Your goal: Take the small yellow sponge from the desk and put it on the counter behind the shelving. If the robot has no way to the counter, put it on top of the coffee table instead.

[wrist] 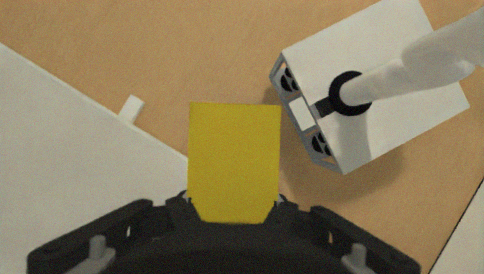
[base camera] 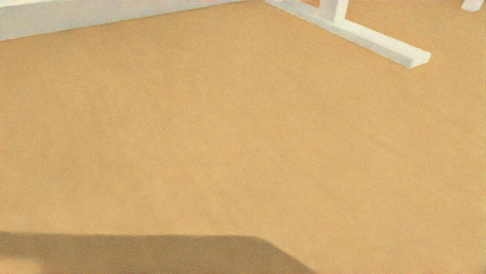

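Seen in the pictures: gripper, between the fingertips: [wrist: 232, 197]; arm's base, origin of its link: [wrist: 352, 93].
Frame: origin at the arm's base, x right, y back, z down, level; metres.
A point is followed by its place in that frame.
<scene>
The yellow sponge [wrist: 234, 155] @(x 0.044, y -0.435, z -0.530 m) is in the middle of the wrist view. My gripper [wrist: 232, 197] @(x 0.009, y -0.455, z -0.494 m) is shut on it, with one finger on each side. The sponge is held high, above the edge of a pale table top [wrist: 75, 165] @(x 0.139, y -0.704, z -0.324 m) that fills the left of the wrist view and above the floor beside it. The counter, the shelving and the coffee table cannot be told for certain in these views.
My white base [wrist: 395, 120] @(x -0.162, y 0.108, z 0.014 m) stands on the wooden floor [wrist: 200, 45] @(x 0.589, y -0.383, z 0.396 m) [base camera: 225, 125] @(x -0.035, y -0.542, z 0.396 m), right of the pale table top. A white foot bar [base camera: 380, 45] with an upright lies ahead on the right. A long white block [base camera: 75, 19] @(x -0.564, y -1.063, z 0.369 m) runs along the upper left. Another pale surface [wrist: 465, 240] @(x -1.032, y 0.416, z 0.322 m) shows at the lower right.
</scene>
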